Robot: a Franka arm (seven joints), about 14 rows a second.
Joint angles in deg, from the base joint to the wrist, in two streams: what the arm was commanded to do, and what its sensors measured. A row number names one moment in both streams.
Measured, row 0: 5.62, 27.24, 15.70, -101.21, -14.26, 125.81, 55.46
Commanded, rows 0 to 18: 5.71, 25.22, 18.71, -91.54, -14.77, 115.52, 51.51; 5.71, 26.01, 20.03, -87.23, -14.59, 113.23, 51.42; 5.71, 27.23, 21.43, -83.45, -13.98, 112.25, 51.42; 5.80, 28.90, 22.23, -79.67, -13.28, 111.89, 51.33; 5.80, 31.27, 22.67, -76.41, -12.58, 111.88, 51.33; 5.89, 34.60, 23.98, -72.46, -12.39, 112.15, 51.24; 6.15, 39.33, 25.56, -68.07, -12.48, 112.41, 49.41; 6.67, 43.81, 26.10, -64.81, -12.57, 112.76, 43.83; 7.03, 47.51, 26.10, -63.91, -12.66, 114.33, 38.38; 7.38, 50.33, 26.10, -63.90, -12.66, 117.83, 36.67; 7.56, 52.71, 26.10, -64.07, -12.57, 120.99, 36.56; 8.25, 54.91, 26.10, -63.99, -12.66, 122.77, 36.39; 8.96, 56.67, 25.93, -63.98, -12.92, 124.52, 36.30; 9.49, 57.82, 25.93, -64.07, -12.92, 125.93, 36.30; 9.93, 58.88, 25.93, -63.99, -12.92, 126.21, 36.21; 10.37, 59.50, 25.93, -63.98, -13.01, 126.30, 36.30; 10.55, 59.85, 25.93, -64.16, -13.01, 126.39, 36.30; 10.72, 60.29, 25.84, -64.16, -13.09, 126.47, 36.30; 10.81, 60.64, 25.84, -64.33, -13.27, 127.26, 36.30
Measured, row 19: 10.52, 59.51, 25.50, -66.58, -13.32, 127.13, 37.53
